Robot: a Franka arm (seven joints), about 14 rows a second.
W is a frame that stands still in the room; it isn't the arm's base.
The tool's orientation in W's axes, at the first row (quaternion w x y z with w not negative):
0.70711 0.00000 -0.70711 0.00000
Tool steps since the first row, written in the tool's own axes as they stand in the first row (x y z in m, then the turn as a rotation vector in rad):
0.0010 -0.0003 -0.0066 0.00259 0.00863 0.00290
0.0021 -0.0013 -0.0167 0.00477 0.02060 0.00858
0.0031 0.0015 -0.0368 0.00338 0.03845 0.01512
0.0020 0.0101 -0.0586 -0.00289 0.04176 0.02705
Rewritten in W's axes. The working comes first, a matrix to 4 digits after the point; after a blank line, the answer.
The tool's axes in the first row as the columns of a matrix, in W's axes (used below as rounded here):
0.0000 0.0000 -1.0000
0.0000 1.0000 0.0000
1.0000 0.0000 0.0000

0.0066 -0.0003 0.0010 -0.00290 0.00863 0.00259
0.0167 -0.0013 0.0021 -0.00858 0.02060 0.00477
0.0368 0.0015 0.0031 -0.01512 0.03845 0.00338
0.0586 0.0101 0.0020 -0.02705 0.04176 -0.00289

